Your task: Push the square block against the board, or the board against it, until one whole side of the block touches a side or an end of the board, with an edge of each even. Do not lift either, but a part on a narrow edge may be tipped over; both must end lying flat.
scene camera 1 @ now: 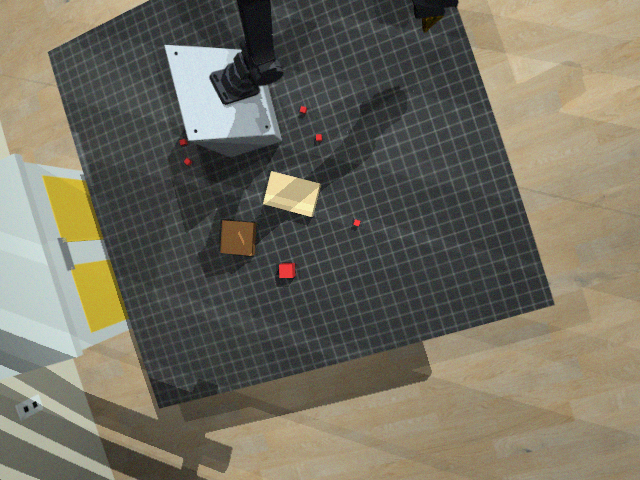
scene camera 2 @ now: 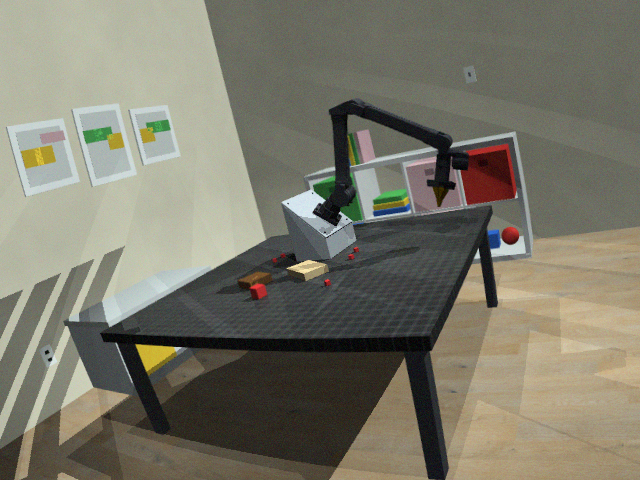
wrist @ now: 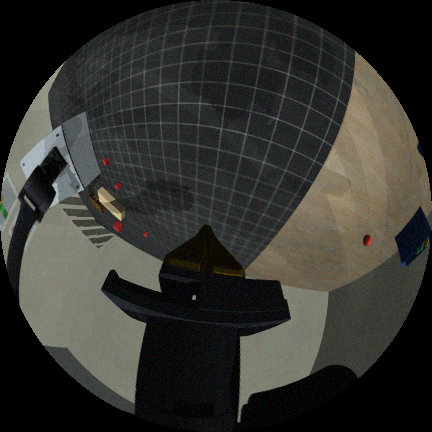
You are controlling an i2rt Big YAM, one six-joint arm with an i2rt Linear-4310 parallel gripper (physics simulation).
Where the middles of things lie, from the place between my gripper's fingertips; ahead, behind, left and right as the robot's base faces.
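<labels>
With the pale tan board [scene camera 1: 289, 193], my gripper is 52 cm to the left of it, 20 cm short of it and 11 cm above it. Then there's the square block [scene camera 1: 238, 237], and that's 73 cm to the right of my hand, 25 cm ahead of it and 11 cm below it.
</labels>
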